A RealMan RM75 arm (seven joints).
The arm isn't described. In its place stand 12 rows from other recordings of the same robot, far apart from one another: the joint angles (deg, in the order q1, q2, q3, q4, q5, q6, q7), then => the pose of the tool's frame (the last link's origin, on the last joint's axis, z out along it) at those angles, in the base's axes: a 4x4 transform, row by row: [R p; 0 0 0 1], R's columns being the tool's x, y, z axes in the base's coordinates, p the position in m.
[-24.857, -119.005, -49.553, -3.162, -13.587, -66.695, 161.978] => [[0.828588 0.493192 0.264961 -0.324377], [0.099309 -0.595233 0.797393 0.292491], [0.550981 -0.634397 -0.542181 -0.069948], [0 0 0 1]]
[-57.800, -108.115, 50.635, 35.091, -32.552, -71.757, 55.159] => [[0.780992 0.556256 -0.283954 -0.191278], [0.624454 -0.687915 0.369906 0.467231], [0.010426 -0.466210 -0.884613 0.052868], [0 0 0 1]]
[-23.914, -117.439, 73.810, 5.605, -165.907, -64.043, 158.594] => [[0.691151 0.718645 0.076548 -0.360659], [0.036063 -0.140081 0.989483 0.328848], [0.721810 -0.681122 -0.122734 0.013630], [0 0 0 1]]
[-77.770, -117.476, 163.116, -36.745, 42.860, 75.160, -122.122] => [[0.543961 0.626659 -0.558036 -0.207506], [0.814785 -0.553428 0.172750 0.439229], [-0.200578 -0.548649 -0.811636 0.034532], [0 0 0 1]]
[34.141, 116.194, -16.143, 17.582, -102.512, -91.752, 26.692] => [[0.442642 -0.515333 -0.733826 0.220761], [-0.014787 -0.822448 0.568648 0.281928], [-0.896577 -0.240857 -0.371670 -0.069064], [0 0 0 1]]
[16.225, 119.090, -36.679, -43.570, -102.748, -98.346, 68.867] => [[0.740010 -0.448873 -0.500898 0.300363], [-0.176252 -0.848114 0.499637 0.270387], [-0.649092 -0.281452 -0.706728 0.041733], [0 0 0 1]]
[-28.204, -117.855, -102.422, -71.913, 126.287, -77.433, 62.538] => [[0.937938 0.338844 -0.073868 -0.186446], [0.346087 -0.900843 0.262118 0.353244], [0.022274 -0.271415 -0.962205 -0.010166], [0 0 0 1]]
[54.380, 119.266, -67.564, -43.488, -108.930, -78.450, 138.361] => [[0.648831 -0.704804 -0.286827 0.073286], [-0.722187 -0.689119 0.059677 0.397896], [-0.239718 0.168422 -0.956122 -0.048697], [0 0 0 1]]
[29.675, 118.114, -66.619, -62.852, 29.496, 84.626, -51.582] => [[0.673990 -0.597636 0.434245 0.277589], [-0.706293 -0.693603 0.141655 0.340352], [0.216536 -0.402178 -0.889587 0.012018], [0 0 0 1]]
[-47.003, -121.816, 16.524, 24.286, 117.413, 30.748, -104.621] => [[0.236872 0.957530 -0.164399 -0.294751], [0.488145 0.029006 0.872280 0.452356], [0.840003 -0.286869 -0.460543 0.008670], [0 0 0 1]]
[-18.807, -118.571, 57.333, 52.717, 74.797, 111.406, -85.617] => [[0.521450 0.149019 0.840169 -0.193074], [0.122012 -0.987536 0.099430 0.269866], [0.844513 0.050663 -0.533133 0.059665], [0 0 0 1]]
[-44.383, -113.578, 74.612, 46.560, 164.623, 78.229, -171.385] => [[0.234419 0.652200 -0.720890 -0.274811], [0.969721 -0.209112 0.126147 0.391230], [-0.068474 -0.728634 -0.681472 0.019295], [0 0 0 1]]
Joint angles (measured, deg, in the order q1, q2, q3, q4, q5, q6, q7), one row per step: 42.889 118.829 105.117 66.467 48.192 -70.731 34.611; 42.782 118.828 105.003 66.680 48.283 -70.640 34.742; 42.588 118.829 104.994 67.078 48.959 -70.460 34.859; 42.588 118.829 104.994 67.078 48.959 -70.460 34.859; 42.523 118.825 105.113 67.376 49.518 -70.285 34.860; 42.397 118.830 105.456 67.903 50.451 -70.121 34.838; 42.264 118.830 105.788 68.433 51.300 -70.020 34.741; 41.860 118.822 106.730 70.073 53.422 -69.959 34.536; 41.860 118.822 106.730 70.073 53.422 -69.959 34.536; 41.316 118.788 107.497 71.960 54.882 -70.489 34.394; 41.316 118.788 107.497 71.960 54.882 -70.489 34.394; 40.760 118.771 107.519 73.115 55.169 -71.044 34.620; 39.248 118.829 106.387 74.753 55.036 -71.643 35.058; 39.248 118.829 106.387 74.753 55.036 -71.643 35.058; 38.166 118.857 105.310 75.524 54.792 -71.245 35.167; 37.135 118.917 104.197 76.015 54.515 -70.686 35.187; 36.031 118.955 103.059 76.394 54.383 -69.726 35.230; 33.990 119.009 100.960 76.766 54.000 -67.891 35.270; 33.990 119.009 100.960 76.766 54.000 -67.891 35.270; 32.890 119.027 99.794 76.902 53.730 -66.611 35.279
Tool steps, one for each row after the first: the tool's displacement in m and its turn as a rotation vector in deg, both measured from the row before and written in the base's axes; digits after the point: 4 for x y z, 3 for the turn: -0.0005 -0.0002 0.0002 0.108 0.119 0.024; -0.0019 -0.0002 0.0008 0.198 0.788 0.081; 0.0000 0.0000 0.0000 0.000 0.000 0.000; -0.0020 0.0003 0.0011 0.252 0.689 0.168; -0.0032 0.0004 0.0023 0.398 1.202 0.224; -0.0029 0.0002 0.0023 0.358 1.061 0.289; -0.0076 0.0001 0.0072 0.965 2.683 0.838; 0.0000 0.0000 0.0000 0.000 0.000 0.000; -0.0056 -0.0015 0.0071 0.628 1.766 0.895; 0.0000 0.0000 0.0000 0.000 0.000 0.000; -0.0008 -0.0023 0.0025 0.018 0.291 0.204; 0.0035 -0.0062 -0.0011 -0.483 -0.596 -0.030; 0.0000 0.0000 0.0000 0.000 0.000 0.000; 0.0034 -0.0031 -0.0019 0.102 -0.574 -0.017; 0.0039 -0.0028 -0.0028 0.065 -0.591 -0.087; 0.0042 -0.0023 -0.0026 0.325 -0.347 -0.212; 0.0091 -0.0043 -0.0055 0.514 -0.780 -0.612; 0.0000 0.0000 0.0000 0.000 0.000 0.000; 0.0050 -0.0019 -0.0029 0.505 -0.420 -0.313
